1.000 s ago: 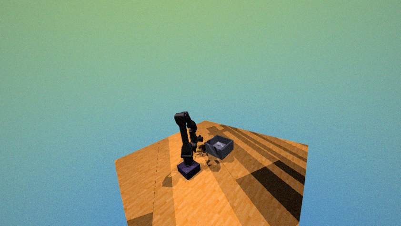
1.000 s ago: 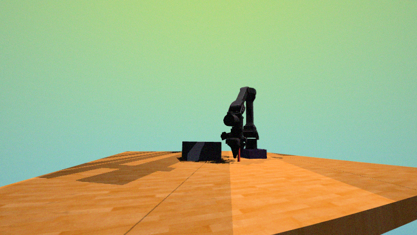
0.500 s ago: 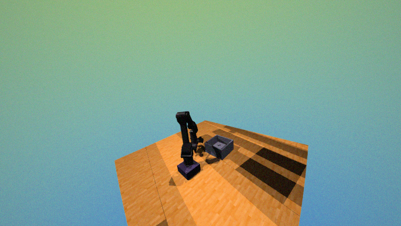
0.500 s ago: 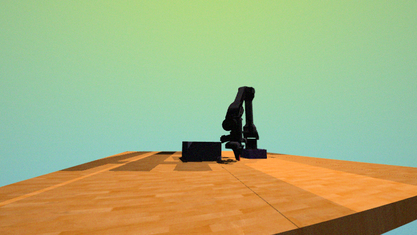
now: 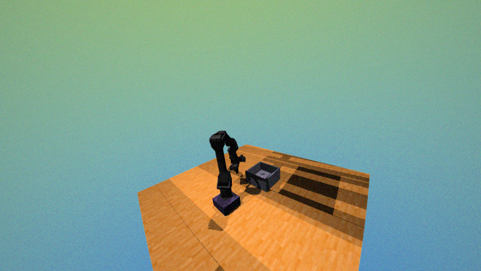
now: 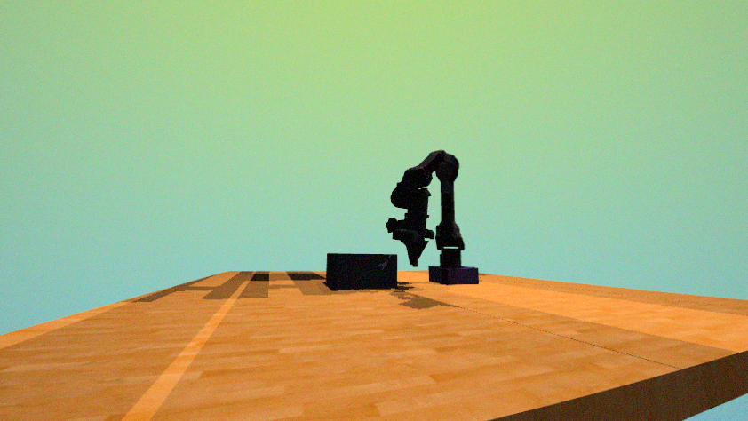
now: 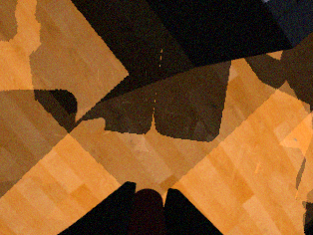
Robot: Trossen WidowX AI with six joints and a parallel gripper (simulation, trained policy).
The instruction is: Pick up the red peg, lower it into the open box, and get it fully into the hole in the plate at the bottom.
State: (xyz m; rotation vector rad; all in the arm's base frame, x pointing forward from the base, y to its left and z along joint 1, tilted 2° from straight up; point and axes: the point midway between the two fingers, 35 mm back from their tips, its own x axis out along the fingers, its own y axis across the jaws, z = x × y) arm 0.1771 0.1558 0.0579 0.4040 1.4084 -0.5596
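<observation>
The plate lies 150 mm ahead of my gripper tip, 130 mm to the right of it and 20 mm below it. Also, from my gripper tip: grey box 150 mm ahead, 130 mm to the right, 40 mm below; then red peg 10 mm behind, 10 mm to the left, 30 mm above.
</observation>
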